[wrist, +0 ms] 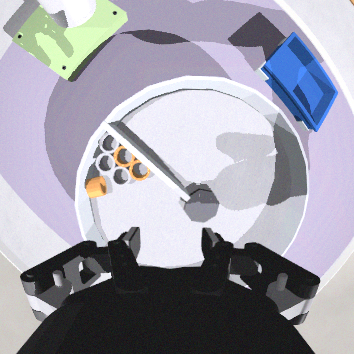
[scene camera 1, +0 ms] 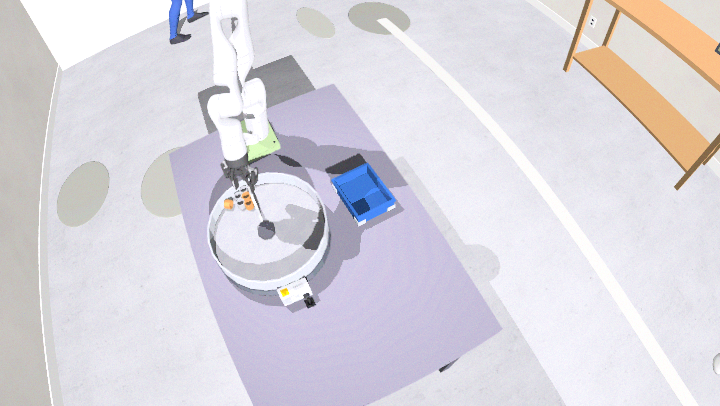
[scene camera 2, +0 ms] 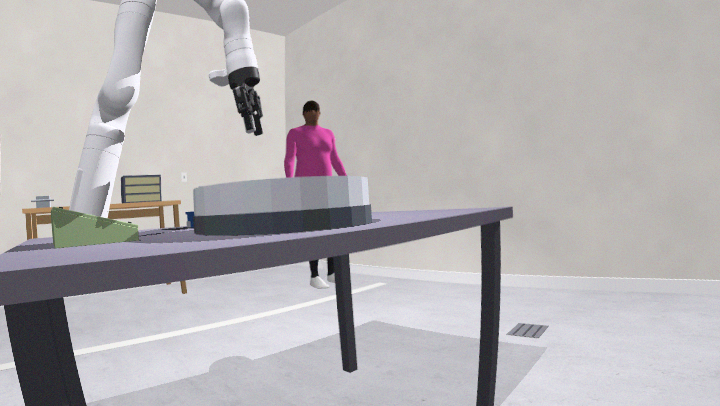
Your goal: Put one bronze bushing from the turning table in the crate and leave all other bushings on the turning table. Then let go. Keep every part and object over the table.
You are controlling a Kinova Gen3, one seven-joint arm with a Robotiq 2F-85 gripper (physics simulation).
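Where they show: gripper, fingertip midpoint: (wrist: 170,237) (scene camera 1: 244,190) (scene camera 2: 255,133); arm's base, origin of the base link: (wrist: 73,8) (scene camera 1: 258,131) (scene camera 2: 88,216).
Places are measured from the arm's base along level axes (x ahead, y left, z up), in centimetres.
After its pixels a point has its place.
Observation:
The round turning table (scene camera 1: 322,237) @[x 56.0, y 3.4, z -0.2 cm] (scene camera 2: 282,199) @[x 33.9, y -30.4, z 0.7 cm] (wrist: 303,200) @[x 59.5, y 1.8, z 4.1 cm] has a high pale wall. In the wrist view, one bronze bushing (wrist: 96,187) @[x 29.4, y -21.1, z 3.0 cm] lies on its side near the wall; it also shows in scene camera 1 (scene camera 1: 228,203) @[x 29.9, y -21.6, z 3.0 cm]. Two bronze bushings (wrist: 124,156) (wrist: 139,170) stand upright beside the divider bar, next to three grey bushings (wrist: 108,143) (wrist: 105,162) (wrist: 121,175). My gripper (scene camera 2: 254,133) @[x 38.1, y -14.4, z 16.2 cm] (wrist: 170,237) @[x 38.1, y -14.4, z 16.2 cm] is open and empty, high above the turning table. The blue crate (scene camera 1: 391,201) @[x 54.3, y 29.8, z -0.5 cm] (wrist: 327,106) @[x 54.1, y 24.6, z -0.7 cm] stands apart from it; its visible inside shows no bushing.
The divider bar (wrist: 150,162) @[x 33.2, y -12.2, z 4.6 cm] runs from the wall to the dark centre hub (wrist: 200,202) @[x 44.5, y -12.3, z 0.6 cm] (scene camera 1: 266,229) @[x 45.0, y -12.4, z 0.7 cm]. A white control box (scene camera 1: 297,291) @[x 70.0, y -12.1, z 0.3 cm] sits at the turning table's outer side. The green arm base (scene camera 1: 267,146) @[x 8.0, y 1.0, z -2.1 cm] (scene camera 2: 90,229) @[x -0.6, y -12.4, z -2.5 cm] (wrist: 95,35) @[x 8.5, y -1.8, z -2.2 cm] stands on the purple table (scene camera 1: 378,302) @[x 82.8, y 9.3, z -5.5 cm].

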